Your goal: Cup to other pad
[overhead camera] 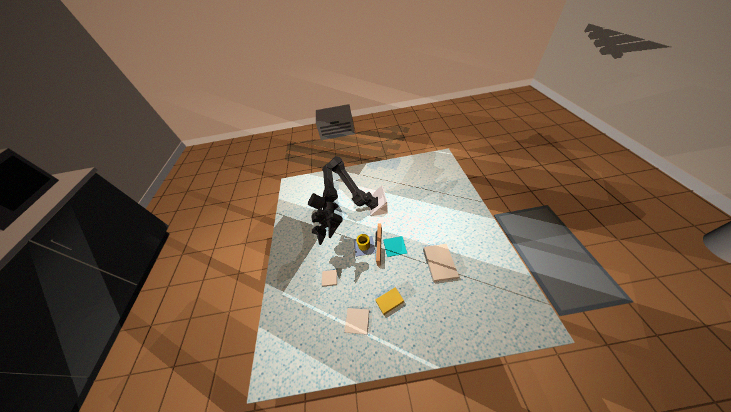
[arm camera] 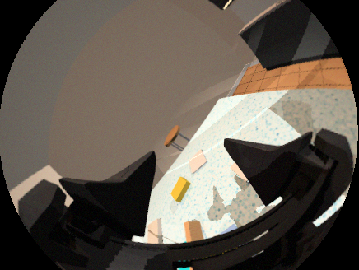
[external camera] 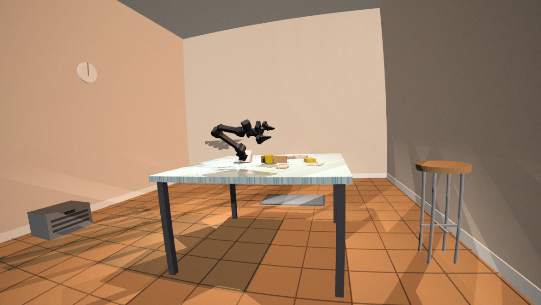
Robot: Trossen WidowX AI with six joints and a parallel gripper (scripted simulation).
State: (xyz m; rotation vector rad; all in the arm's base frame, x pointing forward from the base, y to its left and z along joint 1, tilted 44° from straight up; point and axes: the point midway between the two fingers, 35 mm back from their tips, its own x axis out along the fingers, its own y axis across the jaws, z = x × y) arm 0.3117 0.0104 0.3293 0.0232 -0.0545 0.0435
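Right now my gripper tip is 11 cm past the cup, 15 cm to the right of it and 21 cm above it. Also, from my gripper tip: blue-grey pad 11 cm behind, 15 cm to the left, 26 cm below; yellow block 20 cm ahead, 27 cm to the left, 23 cm below; thin wooden board 10 cm behind, 23 cm to the left, 23 cm below.
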